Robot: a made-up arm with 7 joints. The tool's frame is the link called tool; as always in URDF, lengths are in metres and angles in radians. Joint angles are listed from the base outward. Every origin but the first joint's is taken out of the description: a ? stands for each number. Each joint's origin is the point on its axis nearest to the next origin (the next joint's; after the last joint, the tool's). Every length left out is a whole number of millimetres.
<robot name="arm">
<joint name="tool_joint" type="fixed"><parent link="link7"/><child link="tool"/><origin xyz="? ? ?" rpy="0 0 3.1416"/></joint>
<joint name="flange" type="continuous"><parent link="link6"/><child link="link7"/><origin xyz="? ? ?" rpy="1.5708 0 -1.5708"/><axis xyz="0 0 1"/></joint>
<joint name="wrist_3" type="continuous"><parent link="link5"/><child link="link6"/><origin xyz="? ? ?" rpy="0 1.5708 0"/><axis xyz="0 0 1"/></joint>
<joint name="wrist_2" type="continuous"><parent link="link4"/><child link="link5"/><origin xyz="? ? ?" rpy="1.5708 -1.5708 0"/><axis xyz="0 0 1"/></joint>
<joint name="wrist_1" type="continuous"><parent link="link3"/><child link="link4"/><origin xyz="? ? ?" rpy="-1.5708 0 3.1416"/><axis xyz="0 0 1"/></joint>
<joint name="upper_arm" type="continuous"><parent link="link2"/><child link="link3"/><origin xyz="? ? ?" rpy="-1.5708 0 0"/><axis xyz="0 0 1"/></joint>
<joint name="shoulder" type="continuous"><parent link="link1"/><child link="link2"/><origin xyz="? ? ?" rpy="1.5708 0 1.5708"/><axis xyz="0 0 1"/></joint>
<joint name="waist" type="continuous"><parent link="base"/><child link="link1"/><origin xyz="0 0 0.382" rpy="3.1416 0 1.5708"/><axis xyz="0 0 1"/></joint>
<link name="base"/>
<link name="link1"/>
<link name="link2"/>
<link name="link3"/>
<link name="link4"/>
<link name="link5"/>
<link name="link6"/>
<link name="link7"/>
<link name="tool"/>
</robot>
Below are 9 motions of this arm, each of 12 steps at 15 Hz.
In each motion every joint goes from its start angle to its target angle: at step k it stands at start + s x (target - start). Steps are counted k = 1, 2, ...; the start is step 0. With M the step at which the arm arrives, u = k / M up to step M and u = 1 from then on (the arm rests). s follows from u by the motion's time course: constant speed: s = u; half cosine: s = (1 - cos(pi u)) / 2; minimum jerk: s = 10 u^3 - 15 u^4 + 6 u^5.
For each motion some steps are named. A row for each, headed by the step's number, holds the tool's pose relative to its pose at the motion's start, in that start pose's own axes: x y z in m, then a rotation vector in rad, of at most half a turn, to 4 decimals.
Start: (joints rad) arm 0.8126 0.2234 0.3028 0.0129 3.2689 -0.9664 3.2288
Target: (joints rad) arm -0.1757 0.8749 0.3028 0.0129 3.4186 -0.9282 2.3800
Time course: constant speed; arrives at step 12
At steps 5, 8, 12:
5: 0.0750 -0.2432 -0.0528 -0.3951 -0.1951 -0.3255
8: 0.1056 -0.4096 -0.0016 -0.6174 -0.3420 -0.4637
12: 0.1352 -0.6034 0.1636 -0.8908 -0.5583 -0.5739

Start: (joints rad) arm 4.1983 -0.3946 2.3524 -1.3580 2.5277 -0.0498 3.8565
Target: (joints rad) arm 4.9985 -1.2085 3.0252 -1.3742 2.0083 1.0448 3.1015
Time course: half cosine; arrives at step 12
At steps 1, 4, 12:
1: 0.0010 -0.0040 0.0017 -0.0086 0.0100 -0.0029
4: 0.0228 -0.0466 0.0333 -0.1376 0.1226 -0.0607
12: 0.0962 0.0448 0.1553 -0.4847 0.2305 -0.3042

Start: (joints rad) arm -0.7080 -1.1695 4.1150 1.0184 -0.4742 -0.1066 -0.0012
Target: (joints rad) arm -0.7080 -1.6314 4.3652 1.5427 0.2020 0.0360 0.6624
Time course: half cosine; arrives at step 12
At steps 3, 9, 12:
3: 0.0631 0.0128 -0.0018 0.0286 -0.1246 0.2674
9: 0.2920 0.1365 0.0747 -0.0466 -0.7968 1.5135
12: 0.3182 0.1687 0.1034 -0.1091 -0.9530 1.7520

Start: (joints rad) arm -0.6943 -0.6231 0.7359 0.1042 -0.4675 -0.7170 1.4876
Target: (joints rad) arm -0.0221 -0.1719 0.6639 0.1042 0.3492 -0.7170 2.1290
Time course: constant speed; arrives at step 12
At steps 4, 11, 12:
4: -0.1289 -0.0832 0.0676 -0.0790 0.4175 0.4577
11: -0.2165 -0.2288 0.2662 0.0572 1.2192 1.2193
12: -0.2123 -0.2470 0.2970 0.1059 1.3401 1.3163

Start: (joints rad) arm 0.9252 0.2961 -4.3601 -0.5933 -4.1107 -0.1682 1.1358
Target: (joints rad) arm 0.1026 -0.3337 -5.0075 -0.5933 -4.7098 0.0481 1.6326
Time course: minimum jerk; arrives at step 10
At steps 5, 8, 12:
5: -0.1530 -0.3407 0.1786 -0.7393 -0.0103 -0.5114
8: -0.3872 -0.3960 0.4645 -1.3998 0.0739 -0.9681
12: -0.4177 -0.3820 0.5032 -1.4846 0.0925 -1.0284

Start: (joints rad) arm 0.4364 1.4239 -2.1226 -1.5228 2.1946 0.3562 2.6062
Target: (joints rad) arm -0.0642 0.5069 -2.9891 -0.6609 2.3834 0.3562 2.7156
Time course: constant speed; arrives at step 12
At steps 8, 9, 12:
8: -0.1281 0.2887 0.5950 1.3320 0.4065 0.2312
9: -0.1215 0.2676 0.6919 1.5073 0.4490 0.2389
12: -0.0548 0.1236 0.9469 2.0326 0.5784 0.2084

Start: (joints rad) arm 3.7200 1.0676 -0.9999 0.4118 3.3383 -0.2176 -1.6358
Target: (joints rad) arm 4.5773 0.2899 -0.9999 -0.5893 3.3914 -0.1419 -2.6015
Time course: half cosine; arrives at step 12
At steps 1, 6, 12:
1: 0.0011 0.0212 0.0067 0.0362 -0.0049 -0.0088
6: -0.0957 0.4538 0.4007 1.0192 0.1444 -0.1358
12: -0.4092 0.3842 0.8681 1.6507 0.8620 0.1112

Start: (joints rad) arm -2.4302 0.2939 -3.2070 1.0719 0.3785 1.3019 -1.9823
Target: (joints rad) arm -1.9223 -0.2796 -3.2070 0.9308 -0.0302 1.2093 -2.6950
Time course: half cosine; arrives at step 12
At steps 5, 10, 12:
5: -0.0136 -0.0057 -0.1160 0.1474 0.0757 -0.3653
10: -0.1089 0.0183 -0.2844 0.3080 0.2480 -1.0132
12: -0.1254 0.0243 -0.3022 0.3207 0.2720 -1.0970

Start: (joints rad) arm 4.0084 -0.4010 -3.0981 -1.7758 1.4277 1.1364 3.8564
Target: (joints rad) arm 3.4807 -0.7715 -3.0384 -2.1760 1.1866 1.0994 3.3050
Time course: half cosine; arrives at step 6
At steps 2, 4, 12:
2: -0.0379 0.0267 -0.0031 0.1199 0.0394 -0.2050
4: -0.1081 0.0702 0.0128 0.3335 0.1734 -0.6377
12: -0.1396 0.0853 0.0289 0.4235 0.2682 -0.8634

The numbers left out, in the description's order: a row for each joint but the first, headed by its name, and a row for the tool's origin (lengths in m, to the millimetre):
tool: 0 0 0
flange: 0.115 0 0
wrist_3: 0 0 0
wrist_2: 0 0.358 0
wrist_1: 0 0.012 0
upper_arm: 0 -0.329 0
shoulder: -0.011 0 0

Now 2 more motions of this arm.
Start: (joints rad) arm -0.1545 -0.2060 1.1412 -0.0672 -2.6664 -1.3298 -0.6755
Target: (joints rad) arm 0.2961 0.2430 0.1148 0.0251 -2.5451 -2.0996 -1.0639
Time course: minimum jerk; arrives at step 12
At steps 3, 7, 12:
3: -0.0315 0.0243 0.0029 -0.0069 0.1003 -0.0037
7: -0.2255 0.1091 0.0044 -0.2266 0.6376 0.0677
12: -0.3478 0.1178 -0.0035 -0.5112 0.9394 0.1676

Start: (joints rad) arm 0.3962 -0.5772 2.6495 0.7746 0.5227 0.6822 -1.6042
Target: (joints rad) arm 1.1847 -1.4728 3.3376 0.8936 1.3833 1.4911 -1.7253
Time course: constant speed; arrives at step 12
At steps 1, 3, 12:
1: -0.0600 0.0634 -0.0403 0.1798 0.1316 0.0186
3: -0.1784 0.2046 -0.0807 0.5537 0.3751 0.0440
12: -0.4207 0.7847 0.2044 2.3230 1.0121 0.2686

